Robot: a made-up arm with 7 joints. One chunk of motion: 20 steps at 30 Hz.
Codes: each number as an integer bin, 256 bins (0 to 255) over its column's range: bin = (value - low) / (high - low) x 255, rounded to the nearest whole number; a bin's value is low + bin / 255 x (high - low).
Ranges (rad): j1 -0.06..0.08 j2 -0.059..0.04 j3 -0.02..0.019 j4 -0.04..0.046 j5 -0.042..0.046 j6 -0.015..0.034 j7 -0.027..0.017
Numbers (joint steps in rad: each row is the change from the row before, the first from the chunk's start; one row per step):
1: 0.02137 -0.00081 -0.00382 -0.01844 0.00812 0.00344 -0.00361
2: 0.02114 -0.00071 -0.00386 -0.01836 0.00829 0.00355 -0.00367
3: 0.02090 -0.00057 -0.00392 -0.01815 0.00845 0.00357 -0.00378
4: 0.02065 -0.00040 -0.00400 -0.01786 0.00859 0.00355 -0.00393
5: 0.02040 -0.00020 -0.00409 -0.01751 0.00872 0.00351 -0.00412
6: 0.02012 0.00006 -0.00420 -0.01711 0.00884 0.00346 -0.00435
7: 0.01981 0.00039 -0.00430 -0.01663 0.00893 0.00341 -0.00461
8: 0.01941 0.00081 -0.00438 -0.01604 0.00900 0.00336 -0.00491
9: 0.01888 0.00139 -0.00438 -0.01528 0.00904 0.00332 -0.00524
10: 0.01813 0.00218 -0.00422 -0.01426 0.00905 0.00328 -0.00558
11: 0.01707 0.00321 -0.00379 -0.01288 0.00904 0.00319 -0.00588
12: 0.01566 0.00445 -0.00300 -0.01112 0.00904 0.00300 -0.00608
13: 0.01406 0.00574 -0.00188 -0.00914 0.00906 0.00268 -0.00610
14: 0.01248 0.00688 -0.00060 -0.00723 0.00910 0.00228 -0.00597
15: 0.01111 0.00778 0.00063 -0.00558 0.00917 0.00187 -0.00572
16: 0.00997 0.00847 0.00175 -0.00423 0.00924 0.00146 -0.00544
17: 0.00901 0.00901 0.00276 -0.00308 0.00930 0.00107 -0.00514
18: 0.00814 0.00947 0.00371 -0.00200 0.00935 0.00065 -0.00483
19: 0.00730 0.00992 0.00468 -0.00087 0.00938 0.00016 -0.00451
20: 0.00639 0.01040 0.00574 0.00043 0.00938 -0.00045 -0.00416
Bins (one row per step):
1: 148 150 106 64 145 96 136
2: 148 150 106 64 146 97 135
3: 147 151 105 65 146 97 135
4: 147 151 105 66 147 97 134
5: 146 151 104 67 147 96 133
6: 146 152 103 68 147 96 131
7: 145 153 103 69 148 96 130
8: 145 154 102 71 148 96 128
9: 144 156 102 73 148 95 126
10: 142 158 103 76 148 95 124
11: 140 160 106 80 148 95 122
12: 138 163 111 86 148 94 121
13: 135 167 118 92 148 92 121
14: 132 170 127 97 148 90 122
15: 130 172 135 102 148 88 123
16: 127 174 142 106 148 86 125
17: 126 175 149 109 149 84 127
18: 124 176 155 113 149 81 128
19: 123 178 161 116 149 79 130
20: 121 179 168 120 149 76 132

